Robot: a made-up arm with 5 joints. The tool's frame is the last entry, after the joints.
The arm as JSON. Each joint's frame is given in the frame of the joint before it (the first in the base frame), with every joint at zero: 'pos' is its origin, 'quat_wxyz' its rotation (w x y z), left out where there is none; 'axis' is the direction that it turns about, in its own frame. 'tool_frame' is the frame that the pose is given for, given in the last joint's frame.
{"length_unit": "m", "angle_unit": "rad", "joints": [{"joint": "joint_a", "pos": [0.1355, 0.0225, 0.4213], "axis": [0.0, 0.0, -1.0]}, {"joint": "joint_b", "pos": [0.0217, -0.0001, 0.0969], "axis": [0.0, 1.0, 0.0]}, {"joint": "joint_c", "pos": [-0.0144, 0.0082, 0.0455], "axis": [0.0, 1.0, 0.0]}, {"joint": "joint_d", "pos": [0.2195, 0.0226, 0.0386], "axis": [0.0, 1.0, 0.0]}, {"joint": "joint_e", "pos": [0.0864, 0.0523, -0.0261], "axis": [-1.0, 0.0, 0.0]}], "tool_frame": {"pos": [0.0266, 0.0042, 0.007], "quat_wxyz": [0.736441, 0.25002, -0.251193, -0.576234]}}
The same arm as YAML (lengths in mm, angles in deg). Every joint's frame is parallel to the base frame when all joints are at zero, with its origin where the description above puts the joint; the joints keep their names.
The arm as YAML. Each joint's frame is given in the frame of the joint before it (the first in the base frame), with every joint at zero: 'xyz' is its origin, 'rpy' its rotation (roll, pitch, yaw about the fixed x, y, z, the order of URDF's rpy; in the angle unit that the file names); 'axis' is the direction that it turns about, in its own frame. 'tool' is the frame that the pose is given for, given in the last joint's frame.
units:
  length: mm
  angle: deg
joints:
  - name: joint_a
    type: revolute
    origin:
      xyz: [135.5, 22.5, 421.3]
      rpy: [0.0, 0.0, 0.0]
    axis: [0.0, 0.0, -1.0]
  - name: joint_b
    type: revolute
    origin:
      xyz: [21.7, -0.1, 96.9]
      rpy: [0.0, 0.0, 0.0]
    axis: [0.0, 1.0, 0.0]
  - name: joint_c
    type: revolute
    origin:
      xyz: [-14.4, 8.2, 45.5]
      rpy: [0.0, 0.0, 0.0]
    axis: [0.0, 1.0, 0.0]
  - name: joint_d
    type: revolute
    origin:
      xyz: [219.5, 22.6, 38.6]
      rpy: [0.0, 0.0, 0.0]
    axis: [0.0, 1.0, 0.0]
  - name: joint_e
    type: revolute
    origin:
      xyz: [86.4, 52.3, -26.1]
      rpy: [0.0, 0.0, 0.0]
    axis: [-1.0, 0.0, 0.0]
tool:
  origin:
    xyz: [26.6, 4.2, 7.0]
    rpy: [41.3, -4.69, -77.85]

